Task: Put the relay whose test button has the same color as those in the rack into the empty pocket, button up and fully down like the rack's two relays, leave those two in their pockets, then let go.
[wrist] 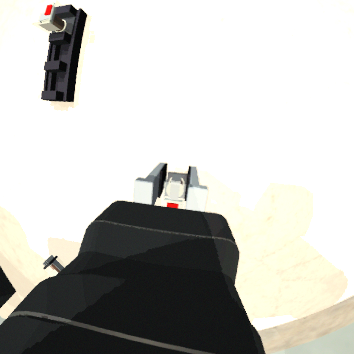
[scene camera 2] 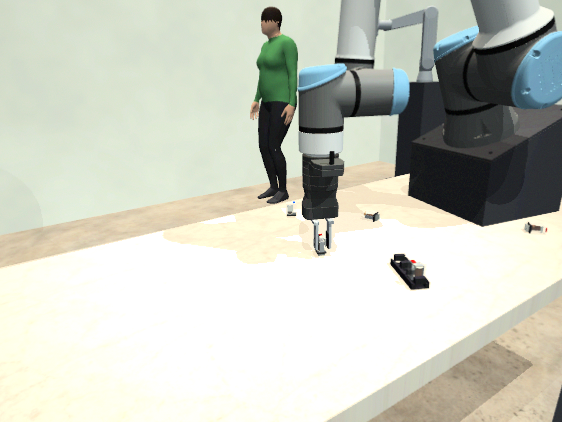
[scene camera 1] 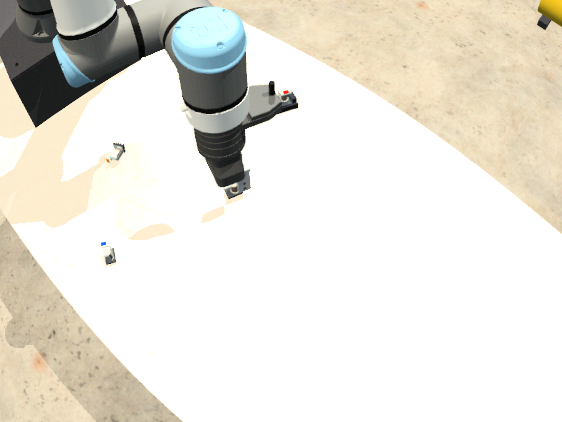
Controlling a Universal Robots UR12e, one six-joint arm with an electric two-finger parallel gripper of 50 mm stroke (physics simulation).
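Places are measured from the arm's base along level axes (x ahead, y right, z down), in centimetres.
Pixels of known places: gripper, between the fingertips: [wrist: 176,174] [scene camera 2: 322,247] [scene camera 1: 240,183]; arm's base, origin of its link: [scene camera 2: 480,131].
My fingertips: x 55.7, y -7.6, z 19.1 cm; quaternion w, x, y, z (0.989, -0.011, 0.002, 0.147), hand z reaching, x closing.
Note:
Ahead of a thing's pixels: the offset from my fingertips to its middle.
My gripper [scene camera 1: 237,187] [scene camera 2: 322,245] [wrist: 176,174] is shut on an upright relay @[dx -0.4, dy +1.5, dz +0.1 cm] [scene camera 1: 234,190] [scene camera 2: 321,245] [wrist: 174,190] with a red test button, one finger on each side of its body. Its base appears to rest on the table. The black rack @[dx -10.3, dy -15.5, dz +1.2 cm] [scene camera 1: 291,106] [scene camera 2: 401,275] [wrist: 78,55] is apart from the gripper, at the upper left in the wrist view. A relay @[dx -9.3, dy -18.5, dz -0.3 cm] [scene camera 1: 285,96] [scene camera 2: 419,269] [wrist: 47,19] with a red button stands button up in its end pocket. Two pockets look empty in the wrist view; a second racked relay does not show clearly. The arm hides part of the rack in scene camera 1.
A blue-button relay @[dx -5.8, dy +26.0, dz +0.1 cm] [scene camera 1: 108,254] [scene camera 2: 291,209] stands upright. An orange-button relay @[dx -23.4, dy +13.0, dz +1.3 cm] [scene camera 1: 118,151] [scene camera 2: 372,216] lies on its side. Another red-button relay @[dx -51.9, dy -14.2, dz +1.3 cm] [scene camera 2: 536,228] lies near the robot's dark pedestal [scene camera 1: 60,82] [scene camera 2: 450,175]. A person in green [scene camera 2: 277,70] stands behind the table.

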